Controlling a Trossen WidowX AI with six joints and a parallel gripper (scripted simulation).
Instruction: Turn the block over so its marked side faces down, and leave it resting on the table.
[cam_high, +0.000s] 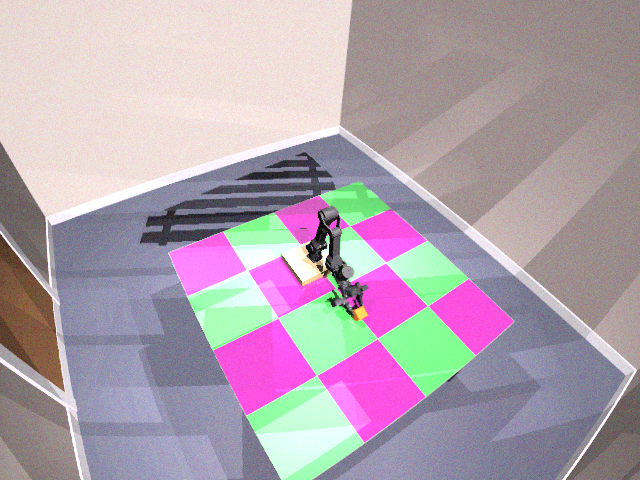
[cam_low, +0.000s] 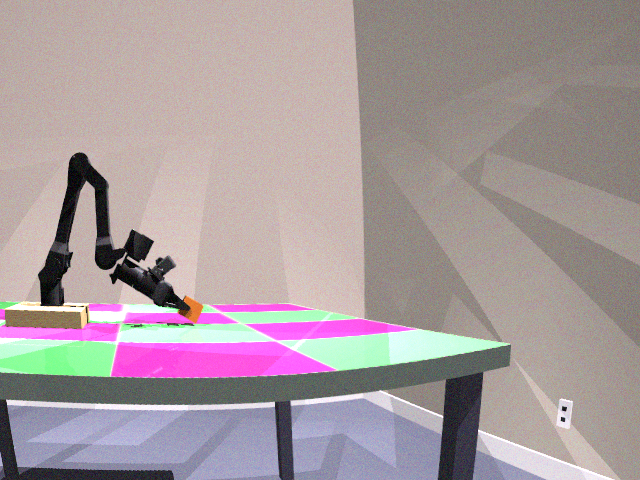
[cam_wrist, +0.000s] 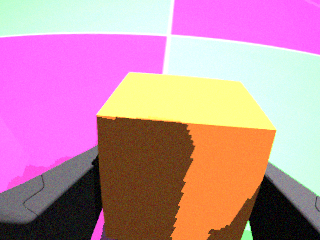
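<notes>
My gripper tip is 1 cm above the block.
</notes>
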